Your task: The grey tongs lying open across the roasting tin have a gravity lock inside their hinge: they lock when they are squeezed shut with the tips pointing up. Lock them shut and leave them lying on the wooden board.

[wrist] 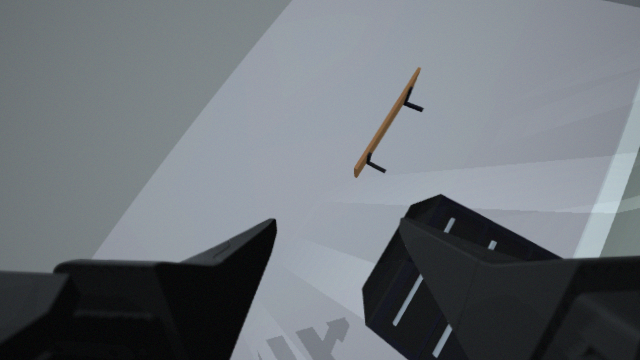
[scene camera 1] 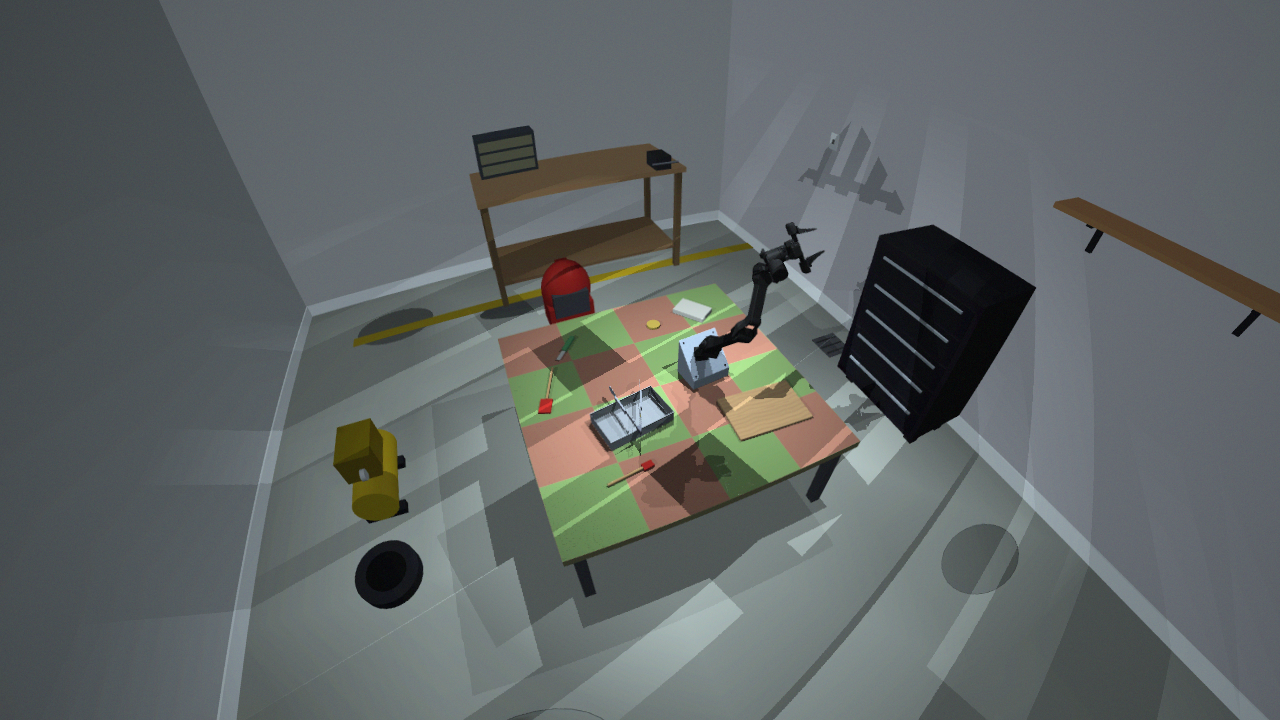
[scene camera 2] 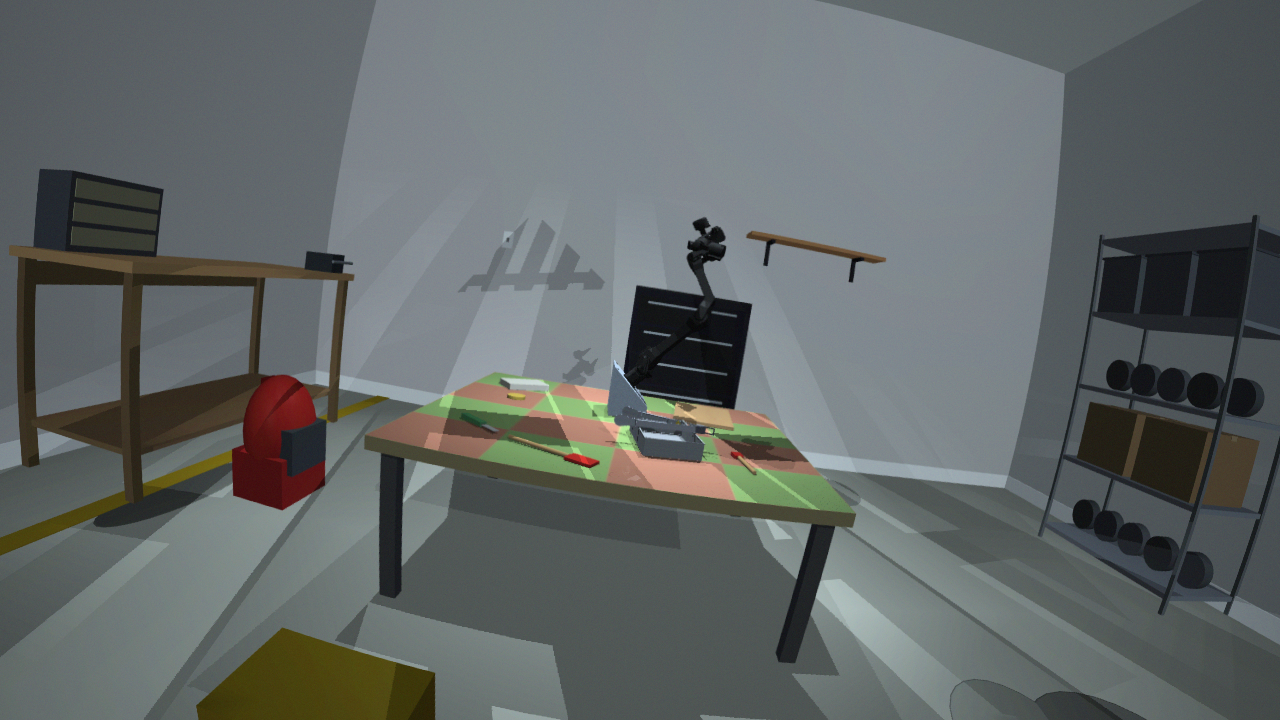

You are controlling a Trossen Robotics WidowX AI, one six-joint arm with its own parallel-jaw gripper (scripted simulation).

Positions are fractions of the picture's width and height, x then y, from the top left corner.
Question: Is my gripper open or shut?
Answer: Open.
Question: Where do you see a wooden board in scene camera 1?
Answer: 0.59, 0.57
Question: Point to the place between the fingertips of my gripper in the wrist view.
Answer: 0.53, 0.62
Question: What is my gripper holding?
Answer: Nothing.
